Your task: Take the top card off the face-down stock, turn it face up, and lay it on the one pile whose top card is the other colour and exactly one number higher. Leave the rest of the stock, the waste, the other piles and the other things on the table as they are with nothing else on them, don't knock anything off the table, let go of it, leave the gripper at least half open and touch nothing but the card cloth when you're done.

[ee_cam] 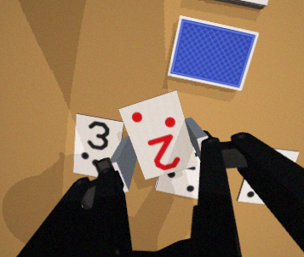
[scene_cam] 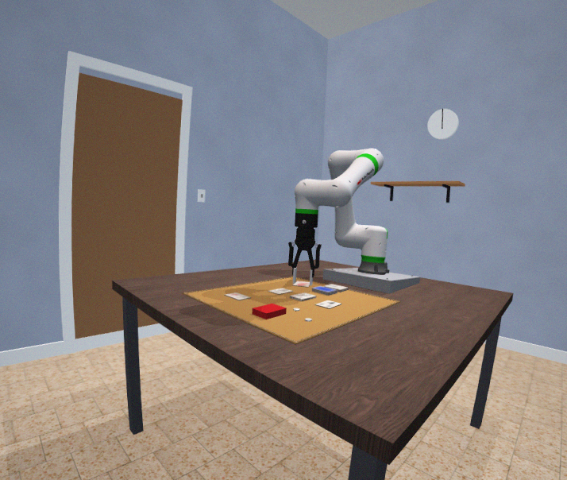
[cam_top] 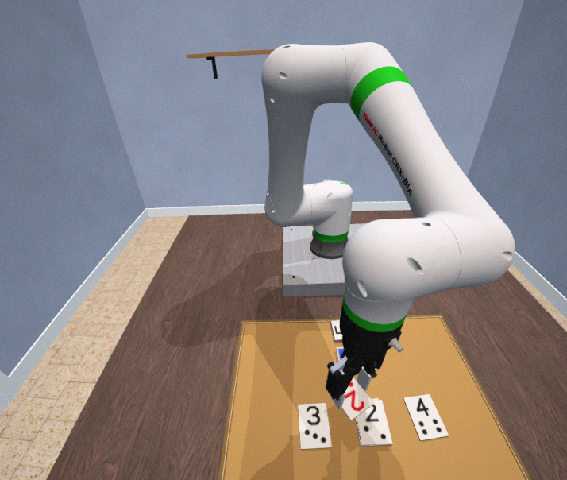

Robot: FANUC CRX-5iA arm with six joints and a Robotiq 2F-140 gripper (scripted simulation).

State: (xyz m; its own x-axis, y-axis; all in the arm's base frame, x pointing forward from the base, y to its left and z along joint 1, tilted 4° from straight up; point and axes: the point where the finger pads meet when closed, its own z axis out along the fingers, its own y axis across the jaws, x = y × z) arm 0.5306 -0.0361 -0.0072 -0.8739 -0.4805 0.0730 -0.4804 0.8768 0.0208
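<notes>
My gripper is now 80 mm short of the tan card cloth, 80 mm above it and 30 mm to the right of it. Also, from my hand: card (30 mm below); red box (290 mm ahead, 110 mm to the left, 60 mm below).
</notes>
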